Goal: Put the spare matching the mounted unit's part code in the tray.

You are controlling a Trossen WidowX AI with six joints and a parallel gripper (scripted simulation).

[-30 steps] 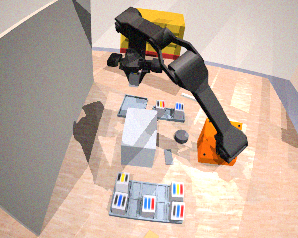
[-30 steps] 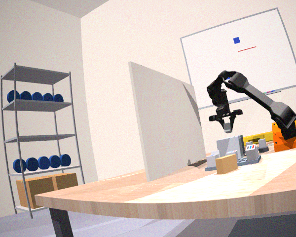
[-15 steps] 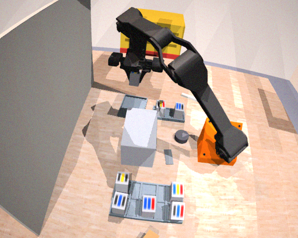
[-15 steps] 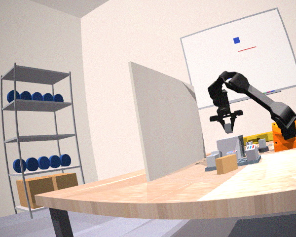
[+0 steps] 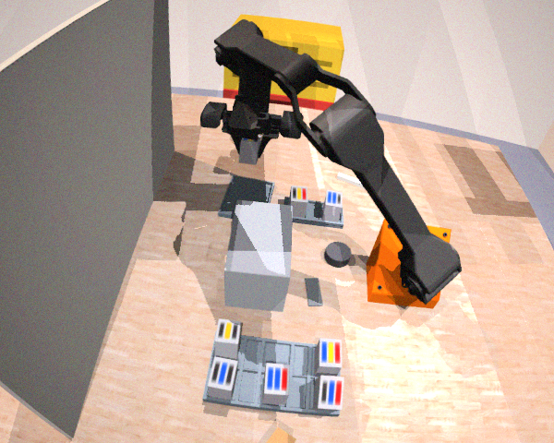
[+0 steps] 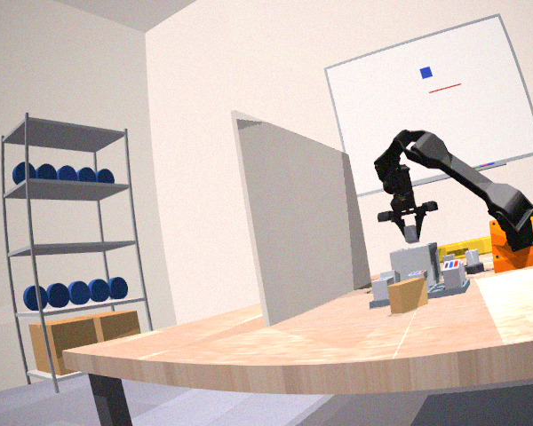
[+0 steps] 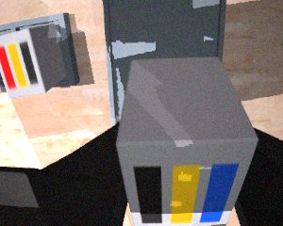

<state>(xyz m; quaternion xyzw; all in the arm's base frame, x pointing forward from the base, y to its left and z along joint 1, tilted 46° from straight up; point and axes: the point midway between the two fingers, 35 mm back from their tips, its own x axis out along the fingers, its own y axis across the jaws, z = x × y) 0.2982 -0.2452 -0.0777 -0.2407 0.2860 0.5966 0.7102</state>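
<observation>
The grey tray lies 110 mm below my gripper tip. Also, from my gripper tip: grey mounted unit: 210 mm to the left, 60 mm below, 30 mm behind; then grey spare block: 30 mm above; then small rack: 140 mm behind, 110 mm below, 30 mm to the left.
</observation>
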